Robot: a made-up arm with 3 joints. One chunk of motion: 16 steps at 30 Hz.
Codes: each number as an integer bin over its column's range. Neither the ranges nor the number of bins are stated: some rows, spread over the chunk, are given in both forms.
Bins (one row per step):
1: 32 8 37
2: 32 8 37
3: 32 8 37
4: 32 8 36
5: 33 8 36
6: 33 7 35
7: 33 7 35
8: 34 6 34
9: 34 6 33
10: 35 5 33
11: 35 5 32
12: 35 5 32
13: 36 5 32
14: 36 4 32
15: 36 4 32
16: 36 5 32
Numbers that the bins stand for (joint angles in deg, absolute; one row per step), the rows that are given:
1: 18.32 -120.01 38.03
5: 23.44 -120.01 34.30
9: 28.56 -130.83 23.08
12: 33.68 -136.24 19.34
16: 38.80 -136.24 19.34
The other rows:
2: 18.32 -120.01 38.03
3: 18.32 -120.01 38.03
4: 18.32 -120.01 34.30
6: 23.44 -125.42 30.56
7: 23.44 -125.42 30.56
8: 28.56 -130.83 26.82
10: 33.68 -136.24 23.08
11: 33.68 -136.24 19.34
13: 38.80 -136.24 19.34
14: 38.80 -141.65 19.34
15: 38.80 -141.65 19.34

